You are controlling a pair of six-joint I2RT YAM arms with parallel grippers.
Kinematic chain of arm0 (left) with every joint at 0, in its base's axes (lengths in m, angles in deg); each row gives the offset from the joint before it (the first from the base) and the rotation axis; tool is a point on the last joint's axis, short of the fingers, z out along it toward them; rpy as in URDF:
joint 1: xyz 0 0 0.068 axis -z
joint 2: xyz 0.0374 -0.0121 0.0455 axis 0.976 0.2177 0
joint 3: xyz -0.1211 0.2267 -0.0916 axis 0.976 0.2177 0
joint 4: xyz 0.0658 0.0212 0.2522 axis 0.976 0.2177 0
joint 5: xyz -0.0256 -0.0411 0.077 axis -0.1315 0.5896 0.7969
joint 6: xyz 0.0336 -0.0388 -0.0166 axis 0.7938 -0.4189 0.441
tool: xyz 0 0 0 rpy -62.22 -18.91 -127.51
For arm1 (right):
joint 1: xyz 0 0 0.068 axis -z
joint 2: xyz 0.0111 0.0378 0.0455 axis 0.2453 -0.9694 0
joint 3: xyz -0.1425 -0.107 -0.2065 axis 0.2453 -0.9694 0
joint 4: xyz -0.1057 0.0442 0.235 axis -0.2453 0.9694 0
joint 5: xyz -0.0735 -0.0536 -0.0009 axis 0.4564 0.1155 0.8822
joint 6: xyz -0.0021 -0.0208 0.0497 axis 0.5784 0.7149 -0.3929
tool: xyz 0 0 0 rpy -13.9 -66.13 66.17
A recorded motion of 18 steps. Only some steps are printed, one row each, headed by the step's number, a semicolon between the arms.
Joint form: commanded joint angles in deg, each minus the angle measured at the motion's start. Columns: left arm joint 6, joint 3, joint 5, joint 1, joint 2, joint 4; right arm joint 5, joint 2, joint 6, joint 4, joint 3, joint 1.
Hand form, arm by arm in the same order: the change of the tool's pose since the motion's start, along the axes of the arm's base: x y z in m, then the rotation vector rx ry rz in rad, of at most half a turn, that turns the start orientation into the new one. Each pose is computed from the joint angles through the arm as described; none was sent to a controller.
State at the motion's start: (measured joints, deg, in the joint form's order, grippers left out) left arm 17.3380 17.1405 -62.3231 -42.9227 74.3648 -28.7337; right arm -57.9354 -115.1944 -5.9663 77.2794 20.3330 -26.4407
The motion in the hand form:
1: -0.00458 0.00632 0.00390 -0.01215 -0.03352 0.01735; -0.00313 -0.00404 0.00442 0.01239 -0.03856 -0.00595
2: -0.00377 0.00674 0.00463 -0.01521 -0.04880 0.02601; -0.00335 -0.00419 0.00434 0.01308 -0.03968 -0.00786
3: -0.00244 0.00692 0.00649 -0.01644 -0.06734 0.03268; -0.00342 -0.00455 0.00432 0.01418 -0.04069 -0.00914
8: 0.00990 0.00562 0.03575 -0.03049 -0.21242 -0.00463; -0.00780 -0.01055 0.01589 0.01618 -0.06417 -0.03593
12: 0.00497 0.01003 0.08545 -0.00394 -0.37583 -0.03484; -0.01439 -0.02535 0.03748 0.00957 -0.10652 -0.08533
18: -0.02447 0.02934 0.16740 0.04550 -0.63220 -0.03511; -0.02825 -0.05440 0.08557 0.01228 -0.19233 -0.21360
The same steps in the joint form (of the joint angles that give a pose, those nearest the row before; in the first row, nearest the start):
1: 0.33 0.73 0.53 -0.64 -2.43 -0.17; 0.44 1.23 0.87 -0.86 -0.31 0.19
2: 0.51 0.88 0.99 -0.78 -2.50 -1.02; 0.57 1.32 0.84 -0.96 -0.40 0.16
3: 0.94 0.73 1.39 -0.96 -2.41 -1.74; 0.59 1.41 0.82 -1.05 -0.49 0.21
8: 6.30 -4.47 -1.01 -2.83 -0.13 -4.44; 2.08 2.40 1.16 0.89 1.42 0.43
12: 13.29 -13.77 -1.16 -3.17 -0.59 0.60; 3.81 3.89 2.60 5.48 5.63 2.02
18: 23.49 -29.93 0.63 -3.21 -2.37 10.62; 8.22 4.95 4.31 13.76 16.44 5.51

